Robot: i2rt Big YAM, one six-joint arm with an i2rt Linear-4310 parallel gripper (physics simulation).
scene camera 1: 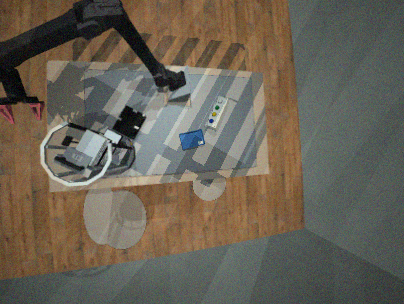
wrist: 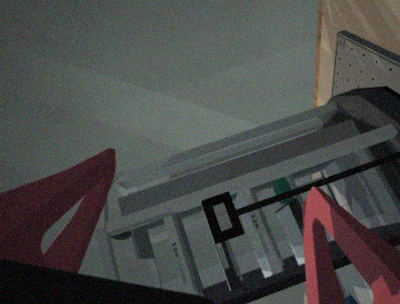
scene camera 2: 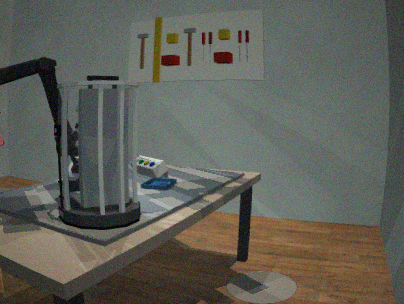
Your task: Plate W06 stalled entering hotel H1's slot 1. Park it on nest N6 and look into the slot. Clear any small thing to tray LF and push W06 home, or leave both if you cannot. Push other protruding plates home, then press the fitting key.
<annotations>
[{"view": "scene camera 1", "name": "round plate rack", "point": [59, 157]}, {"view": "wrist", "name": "my gripper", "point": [212, 177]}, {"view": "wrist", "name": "round plate rack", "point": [228, 214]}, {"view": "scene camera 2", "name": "round plate rack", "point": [97, 120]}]
</annotations>
